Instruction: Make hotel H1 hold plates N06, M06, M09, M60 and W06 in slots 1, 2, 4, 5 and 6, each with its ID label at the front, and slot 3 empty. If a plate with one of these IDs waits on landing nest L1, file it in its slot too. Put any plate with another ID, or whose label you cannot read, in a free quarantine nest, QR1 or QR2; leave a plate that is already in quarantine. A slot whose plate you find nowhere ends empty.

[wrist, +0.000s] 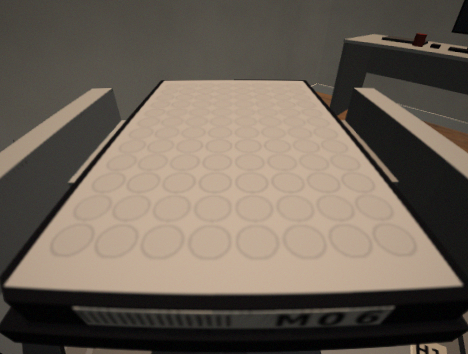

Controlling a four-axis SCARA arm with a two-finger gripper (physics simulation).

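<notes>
A plate (232, 195) with a pale top marked with rows of round wells and a black rim fills the middle of the wrist view. Its front label (235, 318) shows a barcode and reads M06. My gripper (233, 108) is shut on this plate, with one finger along its left side and one along its right side. The plate looks level between them. The hotel slots, the landing nest and the quarantine nests cannot be made out in this view.
A desk (400, 57) with a red object (420, 39) and the edge of a dark monitor (462, 17) stands at the far right. A grey wall (225, 40) lies behind. Part of a pale tag (428, 349), seemingly starting with H, shows at the bottom right, below the plate.
</notes>
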